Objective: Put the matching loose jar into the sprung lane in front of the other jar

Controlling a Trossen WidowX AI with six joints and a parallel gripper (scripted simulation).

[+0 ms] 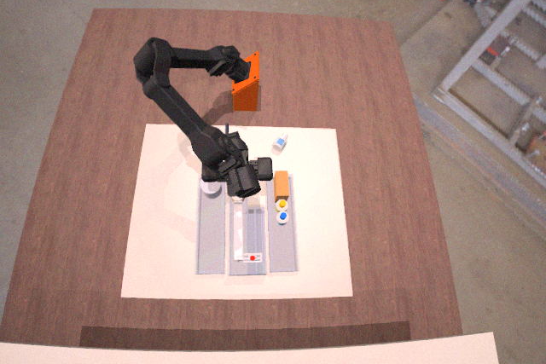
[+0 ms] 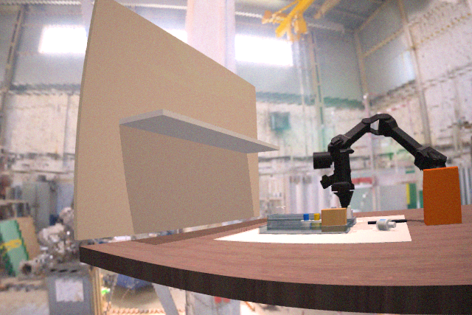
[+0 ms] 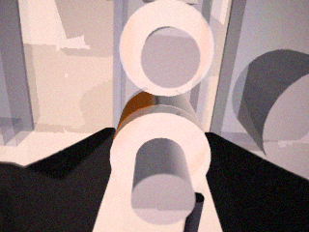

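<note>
My gripper tip is 13 cm to the right of the orange box and 2 cm above it. Round my gripper tip: sprung lane: 14 cm ahead, 4 cm to the left, 4 cm below; red dot: 22 cm ahead, 7 cm to the left, 2 cm above.
</note>
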